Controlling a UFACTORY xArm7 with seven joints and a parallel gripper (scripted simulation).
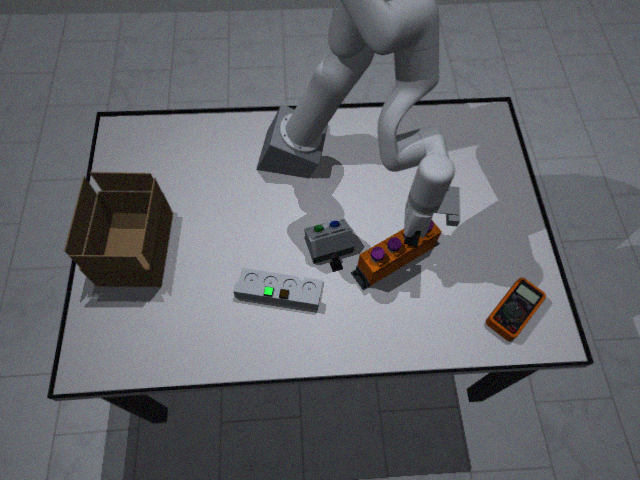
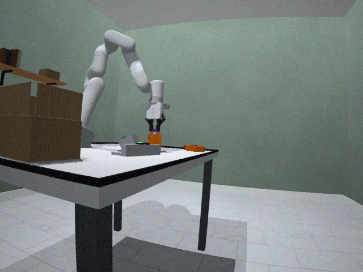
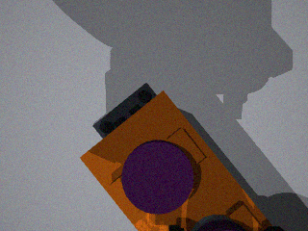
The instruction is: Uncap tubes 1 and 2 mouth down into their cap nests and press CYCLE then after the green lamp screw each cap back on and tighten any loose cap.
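Right now my hand is 1 cm above the purple cap. Also, from my hand: tube 1: 4 cm to the left, 3 cm behind, 1 cm below; blue key: 19 cm to the right, 6 cm below, 5 cm behind; grey key housing: 21 cm to the right, 8 cm below, 2 cm behind.
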